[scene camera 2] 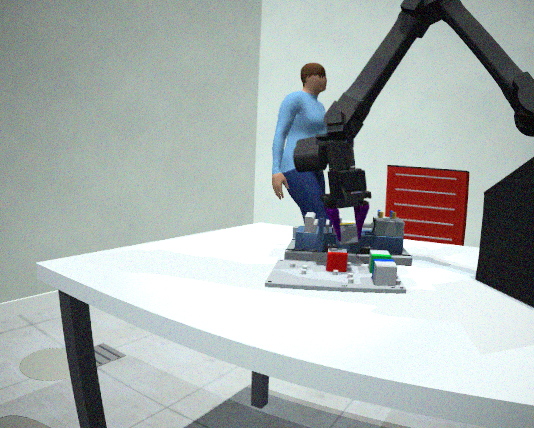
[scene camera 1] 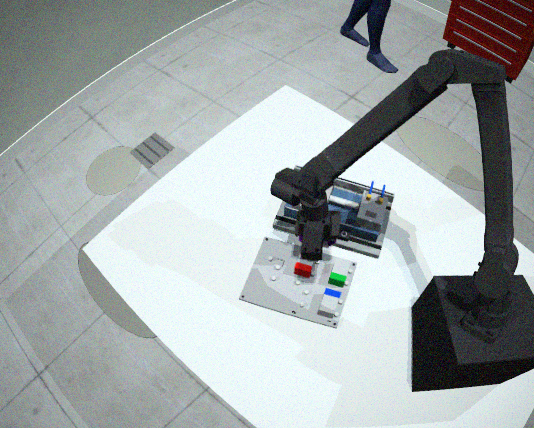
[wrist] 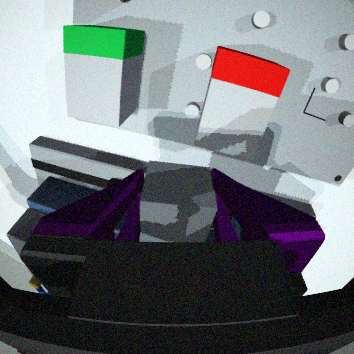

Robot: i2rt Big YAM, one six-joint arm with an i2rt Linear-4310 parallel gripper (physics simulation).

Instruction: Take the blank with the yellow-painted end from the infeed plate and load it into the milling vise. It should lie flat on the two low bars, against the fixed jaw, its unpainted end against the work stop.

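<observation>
My gripper (scene camera 1: 312, 245) (scene camera 2: 349, 240) (wrist: 176, 176) points down, its purple fingers shut on a grey blank (scene camera 2: 348, 233) (wrist: 177, 205). A thin yellow strip shows at the blank's upper edge in scene camera 2. The gripper hangs low at the plate-side edge of the milling vise (scene camera 1: 367, 232) (scene camera 2: 312, 240) (wrist: 75, 157). The arm hides the blank in scene camera 1; whether it touches the vise, I cannot tell. The low bars and fixed jaw cannot be made out behind the gripper. The infeed plate (scene camera 1: 265, 290) (scene camera 2: 295, 284) (wrist: 310, 20) lies beside the vise.
Blanks with red (scene camera 1: 303, 270) (scene camera 2: 337, 261) (wrist: 250, 72), green (scene camera 1: 337, 279) (wrist: 94, 42) and blue (scene camera 1: 332, 293) ends stand on the plate among low white pins. A grey block (scene camera 1: 372, 210) (scene camera 2: 389, 226) with blue-tipped fittings rises from the vise. A person (scene camera 2: 300, 120) stands behind the table.
</observation>
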